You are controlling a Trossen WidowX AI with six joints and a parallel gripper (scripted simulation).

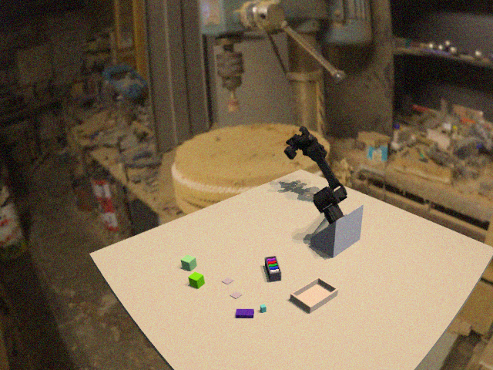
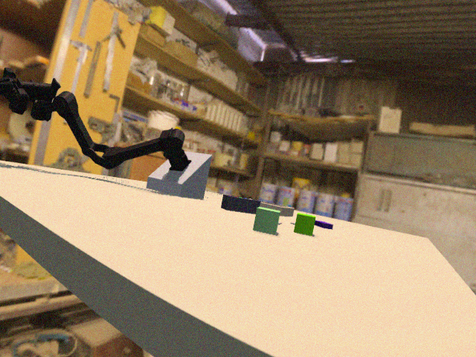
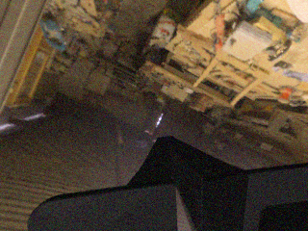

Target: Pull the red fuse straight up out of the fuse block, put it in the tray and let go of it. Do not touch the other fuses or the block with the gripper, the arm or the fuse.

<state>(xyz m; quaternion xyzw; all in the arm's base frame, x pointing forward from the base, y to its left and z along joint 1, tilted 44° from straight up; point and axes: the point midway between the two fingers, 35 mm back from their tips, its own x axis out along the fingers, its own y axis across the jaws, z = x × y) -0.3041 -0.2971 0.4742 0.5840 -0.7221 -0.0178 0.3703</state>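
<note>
My gripper tip is now 61 cm short of the red fuse, 51 cm to the right of it and 19 cm above it. From my gripper tip the other things lie so: tan tray: 63 cm ahead, 74 cm to the left, 21 cm below.
</note>
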